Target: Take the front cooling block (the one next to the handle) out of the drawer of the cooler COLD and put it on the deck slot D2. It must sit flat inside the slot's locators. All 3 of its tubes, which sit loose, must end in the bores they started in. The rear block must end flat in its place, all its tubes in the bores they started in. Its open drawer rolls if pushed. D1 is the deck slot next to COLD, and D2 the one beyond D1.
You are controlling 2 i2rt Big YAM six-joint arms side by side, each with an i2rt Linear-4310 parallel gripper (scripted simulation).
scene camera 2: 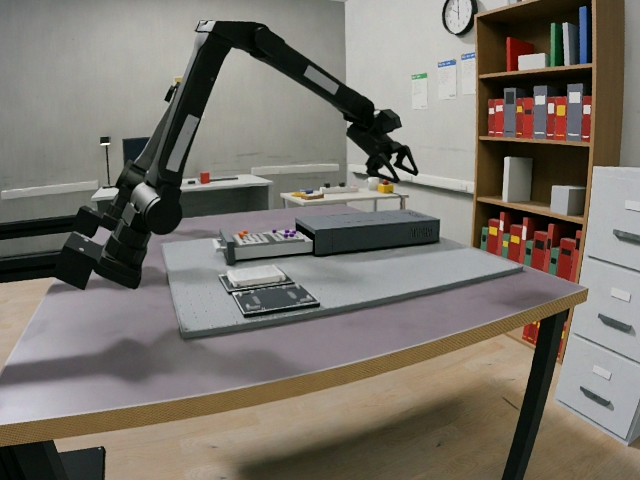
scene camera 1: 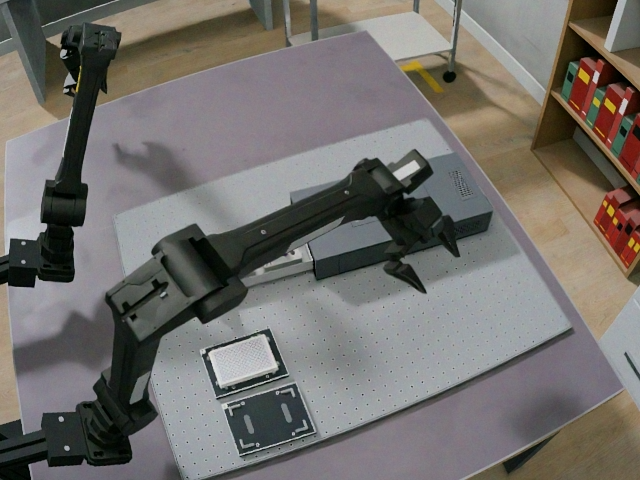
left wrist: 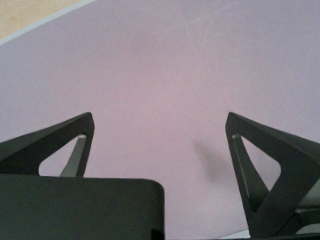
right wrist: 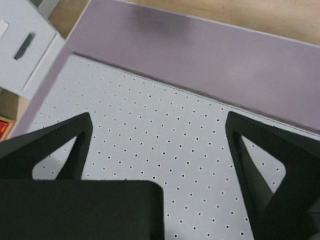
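Observation:
There is a cooler COLD here, and a white plate, and I can see a deck slot D2 as well as a deck slot D1. My left gripper is visible to me too. So is my right gripper, which I also find in scene camera 2 and in the right wrist view.

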